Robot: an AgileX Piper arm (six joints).
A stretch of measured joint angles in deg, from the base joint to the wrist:
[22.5 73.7 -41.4 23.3 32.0 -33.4]
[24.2 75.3 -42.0 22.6 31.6 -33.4]
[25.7 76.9 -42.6 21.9 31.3 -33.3]
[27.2 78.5 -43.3 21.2 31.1 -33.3]
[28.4 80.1 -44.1 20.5 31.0 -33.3]
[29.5 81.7 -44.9 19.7 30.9 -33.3]
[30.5 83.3 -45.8 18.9 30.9 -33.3]
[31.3 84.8 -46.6 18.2 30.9 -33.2]
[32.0 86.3 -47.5 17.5 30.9 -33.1]
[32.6 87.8 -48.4 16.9 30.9 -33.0]
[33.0 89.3 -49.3 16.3 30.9 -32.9]
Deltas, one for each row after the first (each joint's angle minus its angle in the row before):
[1.7 1.6 -0.6 -0.7 -0.4 0.0]
[1.5 1.6 -0.6 -0.7 -0.3 0.1]
[1.5 1.6 -0.7 -0.7 -0.2 0.0]
[1.2 1.6 -0.8 -0.7 -0.1 0.0]
[1.1 1.6 -0.8 -0.8 -0.1 0.0]
[1.0 1.6 -0.9 -0.8 0.0 0.0]
[0.8 1.5 -0.8 -0.7 0.0 0.1]
[0.7 1.5 -0.9 -0.7 0.0 0.1]
[0.6 1.5 -0.9 -0.6 0.0 0.1]
[0.4 1.5 -0.9 -0.6 0.0 0.1]

